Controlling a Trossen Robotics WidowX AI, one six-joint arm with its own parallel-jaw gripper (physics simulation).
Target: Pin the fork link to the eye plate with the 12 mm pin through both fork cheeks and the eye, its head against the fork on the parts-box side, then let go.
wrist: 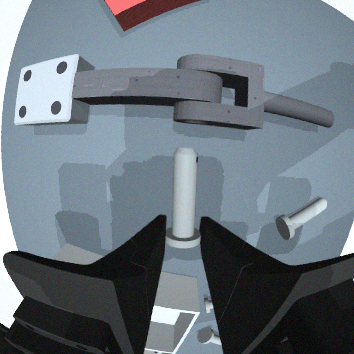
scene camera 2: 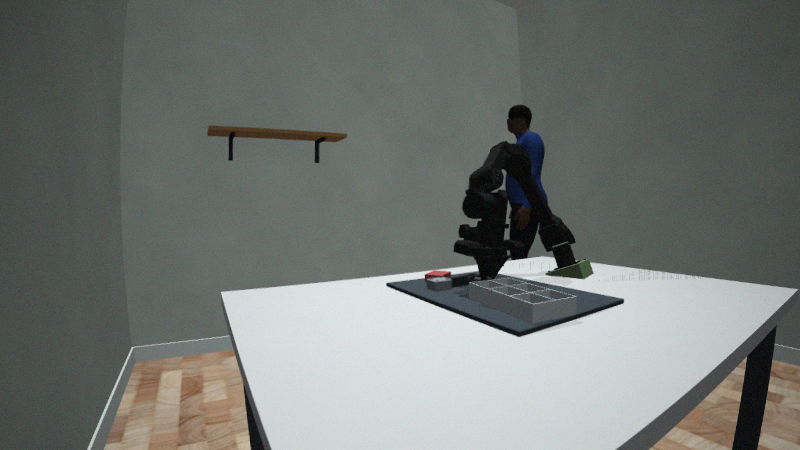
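Seen in the pictures: gripper, between the fingertips: [wrist: 182, 222]; arm's base, origin of its link: [scene camera 2: 567, 265].
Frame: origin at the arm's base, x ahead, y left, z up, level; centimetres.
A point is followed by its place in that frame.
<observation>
In the wrist view the eye plate [wrist: 47, 90] @[y -11.6, x 44.3, z 0.8 cm], a white-faced block with an arm, lies at the upper left; its eye end sits between the cheeks of the dark grey fork link [wrist: 255, 95] @[y -9.6, x 33.1, z 0.8 cm], whose rod points right. My gripper [wrist: 182, 222] @[y -3.1, x 37.3, z 0.2 cm] [scene camera 2: 488, 278] @[y -3.1, x 37.3, z 0.2 cm] is shut on a light grey pin with a round head. The head of this pin [wrist: 184, 195] @[y -5.0, x 37.1, z 1.0 cm] is at the fingertips and its free end points at the near fork cheek, with a gap between them. The holes in cheeks and eye are hidden. A shorter pin [wrist: 307, 215] @[y -2.1, x 28.5, z -0.4 cm] lies loose at the right.
The grey parts box [scene camera 2: 553, 310] @[y 20.8, x 48.8, z 0.1 cm] [wrist: 175, 285] @[y 2.1, x 38.2, z -0.3 cm] stands on the dark mat [scene camera 2: 475, 316] @[y 8.9, x 56.4, z -1.7 cm] [wrist: 280, 35] @[y -15.0, x 29.0, z -1.6 cm], on the near side of the fork. More small pins [wrist: 206, 335] @[y 10.4, x 35.9, z -0.4 cm] lie beside it. A red block [scene camera 2: 438, 275] @[y -16.6, x 40.4, z 0.5 cm] [wrist: 145, 12] @[y -16.3, x 38.4, z -0.7 cm] is beyond the eye plate's arm. A person [scene camera 2: 531, 151] stands behind the arm.
</observation>
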